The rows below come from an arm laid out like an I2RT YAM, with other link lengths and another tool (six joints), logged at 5 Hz.
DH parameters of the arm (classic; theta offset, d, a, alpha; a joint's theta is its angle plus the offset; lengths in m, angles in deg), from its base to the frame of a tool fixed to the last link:
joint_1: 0 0.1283 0.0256 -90
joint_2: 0 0 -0.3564 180
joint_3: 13.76 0 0.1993 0
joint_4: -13.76 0.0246 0.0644 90
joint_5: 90 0.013 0 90
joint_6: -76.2 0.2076 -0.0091 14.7
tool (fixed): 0 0.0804 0 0
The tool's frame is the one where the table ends.
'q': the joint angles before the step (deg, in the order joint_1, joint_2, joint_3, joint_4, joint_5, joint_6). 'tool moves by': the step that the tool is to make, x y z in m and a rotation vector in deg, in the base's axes. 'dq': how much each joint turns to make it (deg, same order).
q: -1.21, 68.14, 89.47, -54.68, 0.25, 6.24
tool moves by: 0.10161, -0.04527, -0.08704, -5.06, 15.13, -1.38
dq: -4.55, 23.66, 8.99, -0.03, 1.51, -6.56
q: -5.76, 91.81, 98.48, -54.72, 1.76, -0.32
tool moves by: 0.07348, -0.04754, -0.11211, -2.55, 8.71, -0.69
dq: -3.76, 18.03, -0.06, 9.98, 1.03, -4.68
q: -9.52, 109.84, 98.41, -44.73, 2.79, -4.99
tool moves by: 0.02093, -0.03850, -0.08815, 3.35, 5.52, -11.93
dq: -2.07, 11.50, 0.01, 4.71, 3.04, 9.68
